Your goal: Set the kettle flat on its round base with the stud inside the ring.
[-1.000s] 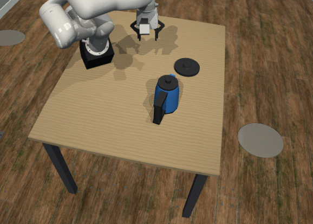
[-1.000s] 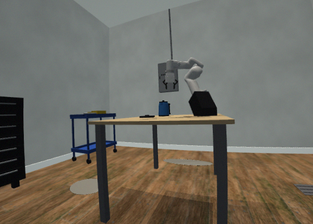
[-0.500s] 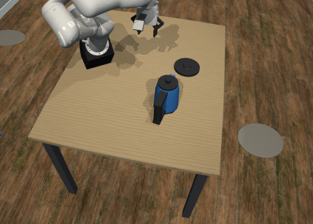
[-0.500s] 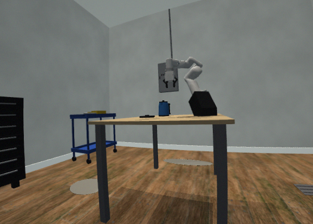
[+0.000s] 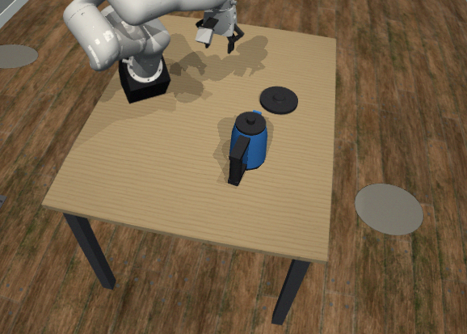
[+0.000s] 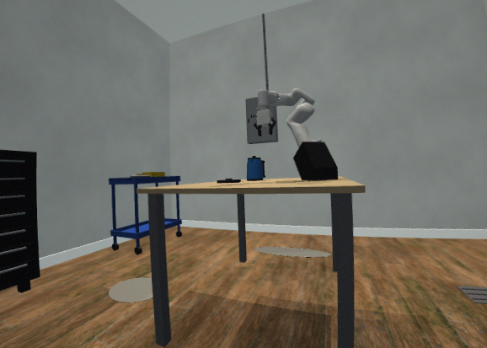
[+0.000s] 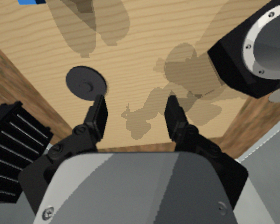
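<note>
My hand is 11 cm short of the blue kettle, 23 cm to the left of it and 22 cm above it. Round my hand: round black base 23 cm ahead, 10 cm to the left, 30 cm below.
</note>
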